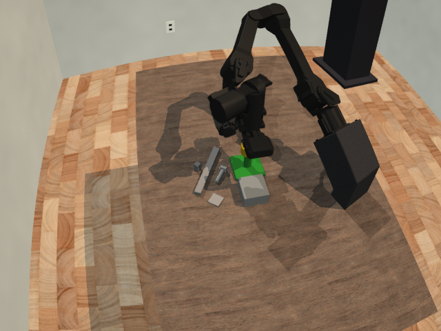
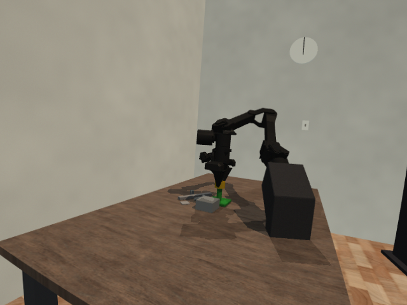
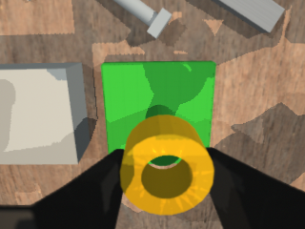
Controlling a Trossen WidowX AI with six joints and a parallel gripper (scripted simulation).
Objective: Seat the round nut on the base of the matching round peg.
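Right now the grey bolt is 9 cm below my hand, 7 cm ahead of it and 1 cm to the right of it. Also, from my hand: flat tile: 12 cm ahead, 10 cm below, 6 cm to the left; then long grey bar: 10 cm below, 10 cm ahead, 3 cm to the right; then grey block: 9 cm to the left, 8 cm below, 3 cm ahead.
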